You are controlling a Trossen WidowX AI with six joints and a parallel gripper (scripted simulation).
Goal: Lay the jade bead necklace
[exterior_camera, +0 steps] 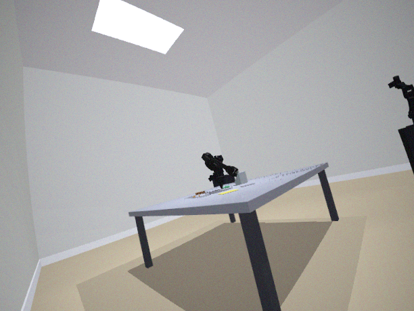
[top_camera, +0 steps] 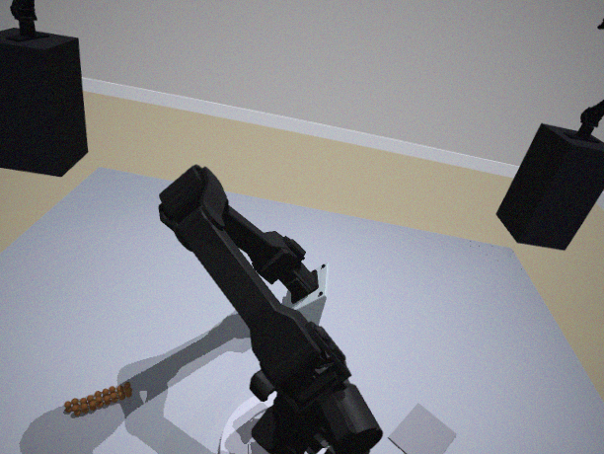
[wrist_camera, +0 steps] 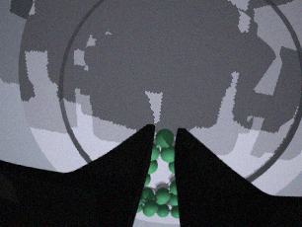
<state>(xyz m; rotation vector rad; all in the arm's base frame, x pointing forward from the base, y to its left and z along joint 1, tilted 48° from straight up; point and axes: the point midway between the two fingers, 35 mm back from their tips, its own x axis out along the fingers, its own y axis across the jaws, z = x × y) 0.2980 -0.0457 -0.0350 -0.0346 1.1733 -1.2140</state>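
The round bead board lies 10 mm to the right of my gripper tip and 10 mm below it. The rest, counted from my gripper tip: yellow strip (200 mm ahead, 210 mm to the left, 10 mm below); then flat grey square (40 mm behind, 220 mm to the left, 10 mm below).
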